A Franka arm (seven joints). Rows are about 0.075 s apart.
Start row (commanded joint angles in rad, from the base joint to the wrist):
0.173, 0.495, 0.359, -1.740, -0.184, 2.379, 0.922
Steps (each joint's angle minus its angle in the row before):
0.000, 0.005, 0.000, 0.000, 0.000, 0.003, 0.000
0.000, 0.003, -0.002, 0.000, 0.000, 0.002, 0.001
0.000, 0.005, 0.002, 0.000, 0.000, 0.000, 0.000
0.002, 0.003, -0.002, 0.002, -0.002, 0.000, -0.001
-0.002, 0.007, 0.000, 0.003, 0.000, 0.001, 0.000
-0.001, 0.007, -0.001, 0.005, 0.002, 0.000, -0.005
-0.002, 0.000, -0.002, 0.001, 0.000, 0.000, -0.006
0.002, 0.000, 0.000, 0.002, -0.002, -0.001, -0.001
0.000, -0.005, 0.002, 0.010, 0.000, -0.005, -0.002
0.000, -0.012, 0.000, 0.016, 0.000, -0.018, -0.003
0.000, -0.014, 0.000, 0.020, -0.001, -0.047, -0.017
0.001, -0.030, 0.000, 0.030, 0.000, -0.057, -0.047
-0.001, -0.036, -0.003, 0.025, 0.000, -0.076, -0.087
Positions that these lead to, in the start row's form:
0.173, 0.500, 0.359, -1.740, -0.184, 2.382, 0.922
0.173, 0.503, 0.357, -1.740, -0.184, 2.384, 0.923
0.173, 0.508, 0.359, -1.740, -0.184, 2.384, 0.923
0.175, 0.511, 0.357, -1.738, -0.186, 2.384, 0.922
0.173, 0.518, 0.357, -1.735, -0.186, 2.385, 0.922
0.172, 0.525, 0.356, -1.730, -0.184, 2.385, 0.917
0.170, 0.525, 0.354, -1.729, -0.184, 2.385, 0.911
0.172, 0.525, 0.354, -1.727, -0.186, 2.384, 0.910
0.172, 0.520, 0.356, -1.717, -0.186, 2.379, 0.908
0.172, 0.508, 0.356, -1.701, -0.186, 2.361, 0.905
0.172, 0.494, 0.356, -1.681, -0.187, 2.314, 0.888
0.173, 0.464, 0.356, -1.651, -0.187, 2.257, 0.841
0.172, 0.428, 0.353, -1.626, -0.187, 2.181, 0.754

